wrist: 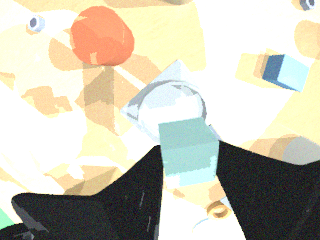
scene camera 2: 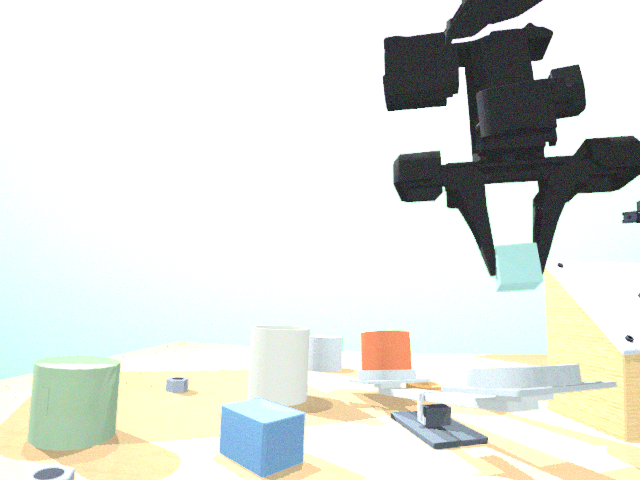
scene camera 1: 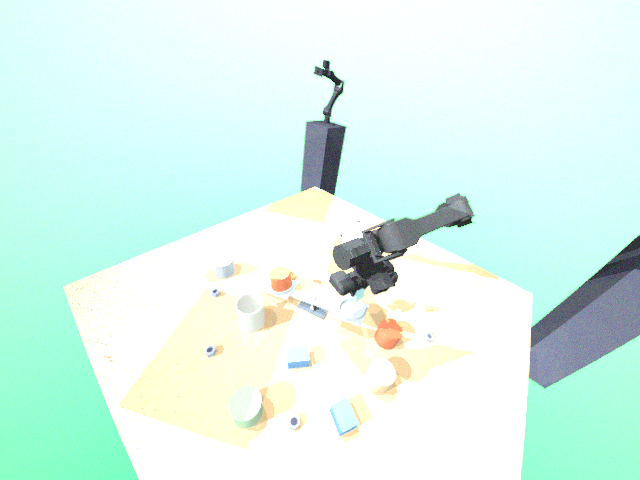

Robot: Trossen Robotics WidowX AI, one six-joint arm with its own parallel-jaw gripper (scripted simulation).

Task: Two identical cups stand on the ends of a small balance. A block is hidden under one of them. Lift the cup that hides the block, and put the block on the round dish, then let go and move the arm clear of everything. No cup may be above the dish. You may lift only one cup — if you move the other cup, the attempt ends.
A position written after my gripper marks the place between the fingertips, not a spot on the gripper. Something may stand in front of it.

My gripper (scene camera 2: 515,275) carries a pale teal block (scene camera 2: 518,266). Further things: an orange cup (wrist: 96,39), an orange cup (scene camera 2: 380,350), a grey cylinder (scene camera 2: 325,351) and a balance (scene camera 2: 512,389).
The pale teal block also shows in the wrist view (wrist: 188,148). The balance also shows in the wrist view (wrist: 175,95) and in scene camera 1 (scene camera 1: 348,310). My gripper shows as well in the wrist view (wrist: 184,148) and in scene camera 1 (scene camera 1: 356,293). The wrist view misses the grey cylinder, which is hidden by my gripper.
